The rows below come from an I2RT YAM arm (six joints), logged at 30 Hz.
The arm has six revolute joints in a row. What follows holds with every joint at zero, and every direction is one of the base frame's. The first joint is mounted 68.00 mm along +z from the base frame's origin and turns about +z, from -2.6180 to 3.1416 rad. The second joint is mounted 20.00 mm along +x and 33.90 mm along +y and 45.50 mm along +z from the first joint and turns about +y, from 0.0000 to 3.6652 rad. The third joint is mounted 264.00 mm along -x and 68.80 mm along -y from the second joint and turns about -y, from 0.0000 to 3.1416 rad. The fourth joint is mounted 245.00 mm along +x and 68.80 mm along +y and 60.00 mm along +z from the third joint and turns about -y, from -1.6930 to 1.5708 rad. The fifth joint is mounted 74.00 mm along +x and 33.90 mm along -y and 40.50 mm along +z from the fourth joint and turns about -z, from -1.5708 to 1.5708 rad. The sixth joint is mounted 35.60 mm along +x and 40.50 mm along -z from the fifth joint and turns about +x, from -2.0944 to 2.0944 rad. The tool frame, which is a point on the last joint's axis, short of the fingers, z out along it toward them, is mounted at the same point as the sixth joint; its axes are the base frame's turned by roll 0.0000, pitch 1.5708 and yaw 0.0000 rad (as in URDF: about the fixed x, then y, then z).
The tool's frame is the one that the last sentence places.
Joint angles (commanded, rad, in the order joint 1, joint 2, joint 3, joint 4, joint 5, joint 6), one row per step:
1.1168 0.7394 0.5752 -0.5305 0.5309 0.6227
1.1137 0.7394 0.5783 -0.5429 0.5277 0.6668
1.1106 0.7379 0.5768 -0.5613 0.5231 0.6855
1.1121 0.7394 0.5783 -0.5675 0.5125 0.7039
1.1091 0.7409 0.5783 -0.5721 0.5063 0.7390
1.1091 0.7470 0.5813 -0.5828 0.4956 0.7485
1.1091 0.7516 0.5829 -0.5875 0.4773 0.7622
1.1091 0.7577 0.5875 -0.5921 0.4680 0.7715
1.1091 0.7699 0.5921 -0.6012 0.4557 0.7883
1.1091 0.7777 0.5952 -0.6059 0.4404 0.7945
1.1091 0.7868 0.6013 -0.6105 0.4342 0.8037
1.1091 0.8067 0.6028 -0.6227 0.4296 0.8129
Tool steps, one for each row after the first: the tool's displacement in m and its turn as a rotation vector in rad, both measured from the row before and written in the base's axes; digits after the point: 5 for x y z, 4 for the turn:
0.00004 -0.00080 0.00000 0.0254 0.0223 -0.0252
-0.00037 -0.00151 -0.00180 -0.0013 0.0177 -0.0102
-0.00050 0.00025 -0.00032 0.0110 0.0157 -0.0012
0.00020 -0.00021 -0.00063 0.0218 0.0192 -0.0189
-0.00016 0.00042 -0.00079 -0.0023 0.0161 0.0023
-0.00027 0.00075 -0.00067 0.0084 0.0197 0.0051
0.00009 0.00084 0.00022 0.0039 0.0119 0.0010
0.00021 0.00131 -0.00099 0.0004 0.0214 -0.0017
-0.00001 0.00109 -0.00058 0.0006 0.0162 0.0069
0.00037 0.00119 0.00031 0.0013 0.0108 -0.0016
0.00060 0.00155 -0.00325 -0.0199 0.0201 -0.0029

